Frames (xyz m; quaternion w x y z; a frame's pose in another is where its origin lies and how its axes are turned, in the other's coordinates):
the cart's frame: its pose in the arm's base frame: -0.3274 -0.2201 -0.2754 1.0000 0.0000 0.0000 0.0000
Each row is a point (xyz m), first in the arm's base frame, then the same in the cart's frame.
Working: the arm's base frame: its pose in the cart's frame: 0.3274 0.2201 0.2754 1.0000 0.0000 0.0000 0.0000

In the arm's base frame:
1: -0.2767 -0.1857 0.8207
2: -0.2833 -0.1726 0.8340
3: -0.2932 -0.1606 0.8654
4: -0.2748 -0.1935 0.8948
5: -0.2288 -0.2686 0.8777
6: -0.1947 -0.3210 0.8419
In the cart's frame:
1: 0.0507 0.0344 1.0961
2: 0.0441 0.0475 1.1094
3: 0.0342 0.0595 1.1408
4: 0.0526 0.0266 1.1702
5: 0.0986 -0.0485 1.1531
6: 0.1327 -0.1009 1.1173

